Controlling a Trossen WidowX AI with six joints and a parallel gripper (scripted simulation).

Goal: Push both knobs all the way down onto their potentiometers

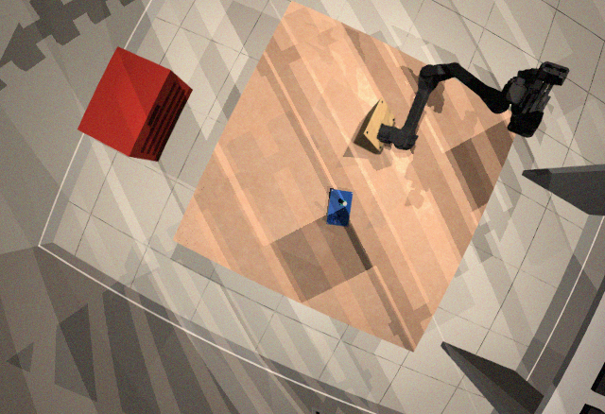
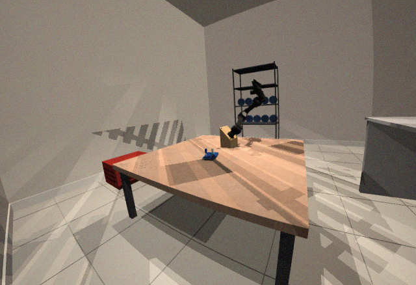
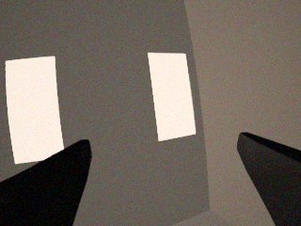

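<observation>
Now: the grey knob 39 cm ahead of my gripper tip, 28 cm to the right of it and 58 cm below it. The rest, counted from my gripper tip: green potentiometer 39 cm ahead, 28 cm to the right, 58 cm below; dark knob 48 cm ahead, 30 cm to the right, 55 cm below.
</observation>
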